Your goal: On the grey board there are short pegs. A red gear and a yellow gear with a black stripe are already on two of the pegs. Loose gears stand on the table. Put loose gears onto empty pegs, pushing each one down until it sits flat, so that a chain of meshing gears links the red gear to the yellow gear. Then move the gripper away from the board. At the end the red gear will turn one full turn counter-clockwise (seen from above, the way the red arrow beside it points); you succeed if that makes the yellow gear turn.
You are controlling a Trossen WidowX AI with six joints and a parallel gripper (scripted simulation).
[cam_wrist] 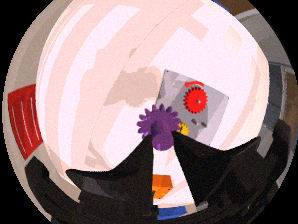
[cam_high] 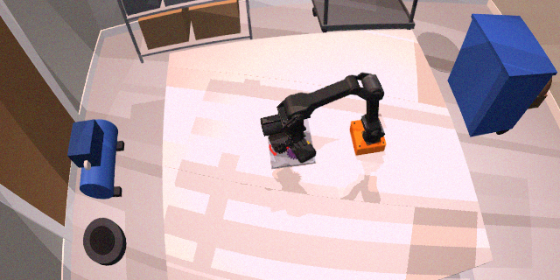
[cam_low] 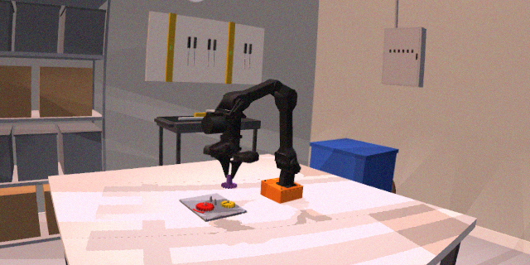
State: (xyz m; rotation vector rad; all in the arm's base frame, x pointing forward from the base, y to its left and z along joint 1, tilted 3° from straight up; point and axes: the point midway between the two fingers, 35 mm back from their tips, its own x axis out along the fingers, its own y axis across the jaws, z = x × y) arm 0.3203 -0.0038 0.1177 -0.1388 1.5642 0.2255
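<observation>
My gripper tip is 60 mm past the yellow gear, 70 mm to the left of it and 130 mm above it. From my gripper tip the other things lie so: red gear (20 mm ahead, 100 mm to the right, 130 mm below); then purple gear (10 mm below).
</observation>
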